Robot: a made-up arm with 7 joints.
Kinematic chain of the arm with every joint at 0, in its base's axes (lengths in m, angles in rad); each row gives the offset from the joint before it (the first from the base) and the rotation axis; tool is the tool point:
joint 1: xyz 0 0 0 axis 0 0.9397 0.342
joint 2: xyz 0 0 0 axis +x
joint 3: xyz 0 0 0 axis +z
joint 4: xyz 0.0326 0 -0.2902 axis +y
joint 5: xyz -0.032 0 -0.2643 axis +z
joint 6: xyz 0 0 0 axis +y
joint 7: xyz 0 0 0 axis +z
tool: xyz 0 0 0
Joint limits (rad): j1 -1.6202..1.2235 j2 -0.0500..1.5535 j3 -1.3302..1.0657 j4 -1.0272..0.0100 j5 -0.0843..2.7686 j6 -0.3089..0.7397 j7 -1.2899..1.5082
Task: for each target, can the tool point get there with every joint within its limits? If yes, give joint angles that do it. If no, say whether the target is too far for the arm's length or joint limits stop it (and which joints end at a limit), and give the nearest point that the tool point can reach.
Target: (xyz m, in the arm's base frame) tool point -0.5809 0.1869 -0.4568
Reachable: no: too far | nearest point -0.4254 0.1369 -0.3345 | short by 0.204 m
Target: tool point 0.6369 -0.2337 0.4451
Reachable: no: too far | nearest point 0.4496 -0.1320 0.2251 | short by 0.306 m
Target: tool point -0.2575 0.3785 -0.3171
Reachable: yes | joints 0.6955 0.6972 0.6999 -0.3750 1.7609 0.3542 0.6243
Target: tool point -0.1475 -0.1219 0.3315
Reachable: no: joint limits stop it (at a limit: joint 1, joint 2, joint 4) | nearest point 0.0793 0.3445 0.3743 | short by 0.520 m
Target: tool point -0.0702 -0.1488 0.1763
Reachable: no: joint limits stop it (at a limit: joint 1, joint 2, joint 4) | nearest point 0.3694 -0.3323 0.1349 | short by 0.478 m
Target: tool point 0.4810 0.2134 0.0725
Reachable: yes | joints -1.1089 0.8827 -0.1240 -0.8582 2.0757 0.5686 -0.7993
